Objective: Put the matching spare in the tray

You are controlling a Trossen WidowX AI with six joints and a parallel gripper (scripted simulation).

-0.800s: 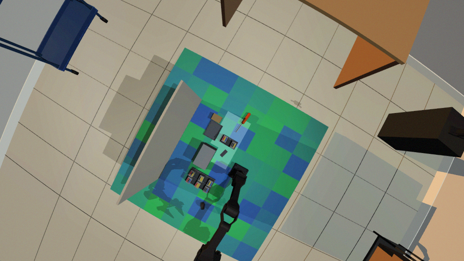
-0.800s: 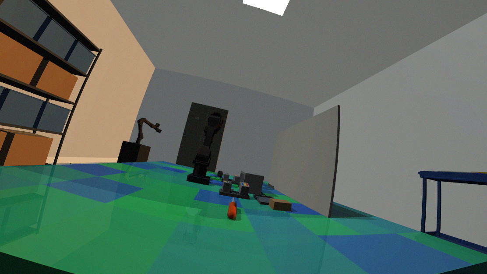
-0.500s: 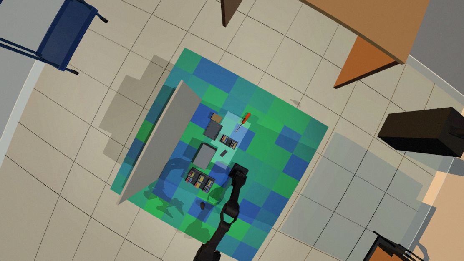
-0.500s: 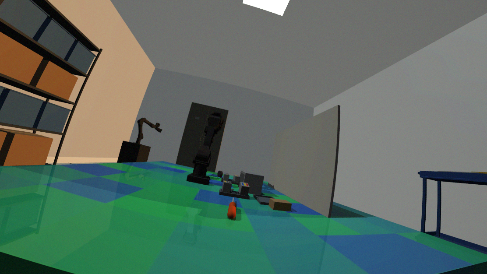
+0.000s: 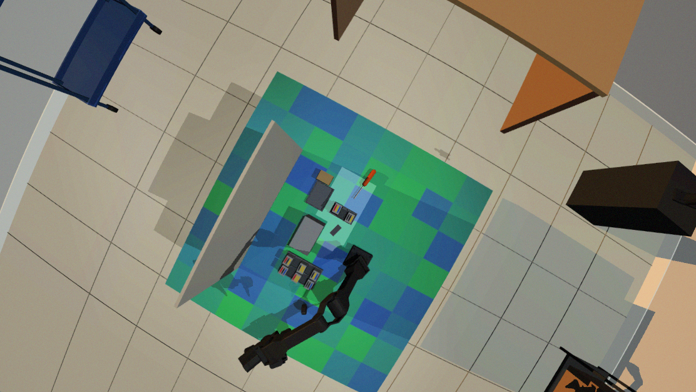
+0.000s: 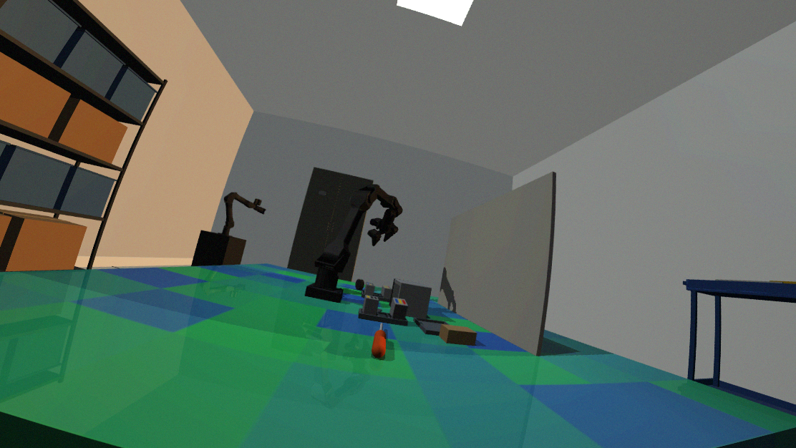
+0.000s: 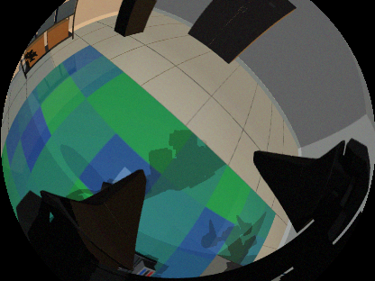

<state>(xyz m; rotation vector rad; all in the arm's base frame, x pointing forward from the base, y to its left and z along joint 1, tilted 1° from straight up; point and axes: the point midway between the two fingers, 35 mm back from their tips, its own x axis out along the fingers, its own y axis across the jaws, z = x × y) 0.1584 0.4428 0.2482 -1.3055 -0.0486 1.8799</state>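
Now: gripper tip 70 mm short of the grey spare, 230 mm to the left of it and 210 mm above it. Round my gripper tip: grey box: 130 mm ahead, 440 mm to the right, 200 mm below; dark tape roll: 50 mm behind, 100 mm to the right, 220 mm below; tall grey panel: 370 mm ahead, 440 mm to the right, 20 mm below.
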